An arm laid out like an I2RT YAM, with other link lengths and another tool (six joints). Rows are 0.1 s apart.
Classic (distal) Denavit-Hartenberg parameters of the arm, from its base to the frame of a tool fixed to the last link. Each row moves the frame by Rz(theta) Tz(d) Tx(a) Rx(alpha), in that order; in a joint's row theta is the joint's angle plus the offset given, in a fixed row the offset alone. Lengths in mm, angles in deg.
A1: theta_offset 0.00  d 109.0  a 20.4  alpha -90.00
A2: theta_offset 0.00  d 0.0  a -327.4  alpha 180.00
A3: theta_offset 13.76  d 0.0  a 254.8  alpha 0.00
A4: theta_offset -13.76  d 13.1  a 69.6  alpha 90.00
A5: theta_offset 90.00  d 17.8  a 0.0  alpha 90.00
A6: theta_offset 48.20  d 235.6  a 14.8  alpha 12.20
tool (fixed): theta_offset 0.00  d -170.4  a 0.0  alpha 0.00
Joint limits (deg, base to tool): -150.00..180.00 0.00..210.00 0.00..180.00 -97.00..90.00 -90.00..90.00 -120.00..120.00
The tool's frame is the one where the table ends.
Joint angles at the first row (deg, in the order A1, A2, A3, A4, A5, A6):
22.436 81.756 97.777 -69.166 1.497 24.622
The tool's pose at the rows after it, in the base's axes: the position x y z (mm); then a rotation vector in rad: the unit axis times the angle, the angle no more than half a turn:
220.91 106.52 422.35 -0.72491 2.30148 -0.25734
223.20 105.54 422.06 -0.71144 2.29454 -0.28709
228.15 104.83 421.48 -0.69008 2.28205 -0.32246
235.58 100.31 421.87 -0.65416 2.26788 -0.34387
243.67 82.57 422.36 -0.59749 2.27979 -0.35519
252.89 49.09 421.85 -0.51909 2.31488 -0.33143
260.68 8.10 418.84 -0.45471 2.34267 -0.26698
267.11 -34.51 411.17 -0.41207 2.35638 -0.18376
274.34 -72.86 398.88 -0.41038 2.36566 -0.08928
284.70 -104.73 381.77 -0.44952 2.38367 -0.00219
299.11 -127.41 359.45 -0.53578 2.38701 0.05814
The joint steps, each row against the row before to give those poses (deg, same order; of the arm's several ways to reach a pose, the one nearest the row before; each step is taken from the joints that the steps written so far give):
0.000 0.000 0.001 0.196 0.787 -0.022
-0.001 0.044 0.001 0.459 1.442 -0.001
-0.087 0.239 -0.004 1.051 1.749 0.022
-1.378 0.219 0.001 1.595 0.567 -0.328
-4.675 0.088 0.002 0.720 -1.703 -1.354
-8.961 0.436 -0.003 0.198 -5.617 -2.863
-10.863 1.313 0.002 0.087 -8.656 -4.612
-10.449 2.535 0.001 -0.111 -9.246 -5.640
-8.064 4.174 0.872 -1.374 -8.086 -6.468
-5.050 5.574 1.990 -2.821 -5.268 -7.040
-2.142 5.618 1.684 -1.772 -2.645 -7.212

